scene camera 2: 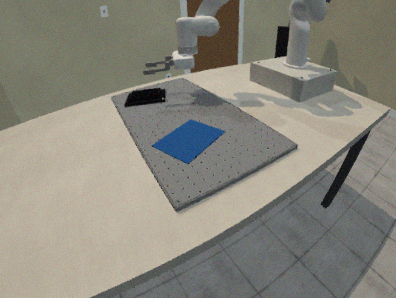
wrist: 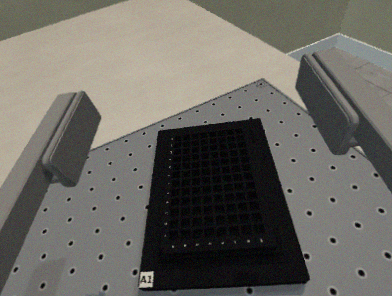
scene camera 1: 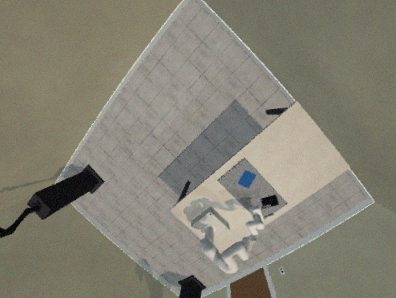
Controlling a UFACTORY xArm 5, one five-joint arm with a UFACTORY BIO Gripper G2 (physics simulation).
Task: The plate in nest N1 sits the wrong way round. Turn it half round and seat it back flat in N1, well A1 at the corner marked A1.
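The black well plate [scene camera 2: 146,94] [wrist: 215,185] lies in the black nest [wrist: 225,272]. In the wrist view it looks level and roughly square to the nest, with small white marks along its left and near edges. The nest's white A1 label [wrist: 146,279] is at the near left corner, beside the corner where the two rows of marks meet. The marks are too small to read, and whether the plate is fully down is hard to tell. My gripper [scene camera 2: 146,68] [wrist: 201,124] is open and empty, above the plate, with its fingers apart on either side of it in the wrist view.
A blue rectangle [scene camera 1: 246,179] [scene camera 2: 189,141] lies on the grey perforated board [scene camera 2: 240,150] [wrist: 100,200], apart from the nest. The board rests on the pale table [scene camera 1: 300,140] [scene camera 2: 60,175]. The arm's box-shaped base [scene camera 2: 280,82] stands beyond the board in scene camera 2.
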